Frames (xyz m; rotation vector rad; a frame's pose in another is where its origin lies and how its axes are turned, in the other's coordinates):
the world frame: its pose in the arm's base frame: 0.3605 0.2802 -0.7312 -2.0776 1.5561 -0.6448
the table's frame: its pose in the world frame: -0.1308 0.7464 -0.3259 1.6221 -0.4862 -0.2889
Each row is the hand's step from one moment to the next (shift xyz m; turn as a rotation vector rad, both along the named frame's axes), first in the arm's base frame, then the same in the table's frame.
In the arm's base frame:
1: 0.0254 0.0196 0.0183 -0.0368 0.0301 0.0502
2: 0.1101 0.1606 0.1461 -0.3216 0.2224 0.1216
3: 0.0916 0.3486 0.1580 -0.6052 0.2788 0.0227
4: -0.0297 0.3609 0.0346 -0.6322 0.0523 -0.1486
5: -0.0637 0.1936 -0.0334 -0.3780 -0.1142 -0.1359
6: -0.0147 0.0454 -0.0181 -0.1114 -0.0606 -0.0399
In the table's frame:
1: 0.0074 0.0064 0.0356 -0.0300 -0.0535 0.0319
2: -0.0024 -0.0050 0.2434 -0.3267 -0.2379 0.0661
3: -0.1453 0.0182 0.3653 -0.5755 -0.3248 -0.0886
4: -0.2672 0.0394 0.2437 -0.4808 -0.2649 -0.3510
5: -0.1889 0.0309 0.0777 -0.1971 -0.1567 -0.3332
6: -0.0472 0.0151 0.0123 -0.0387 -0.0526 -0.1158

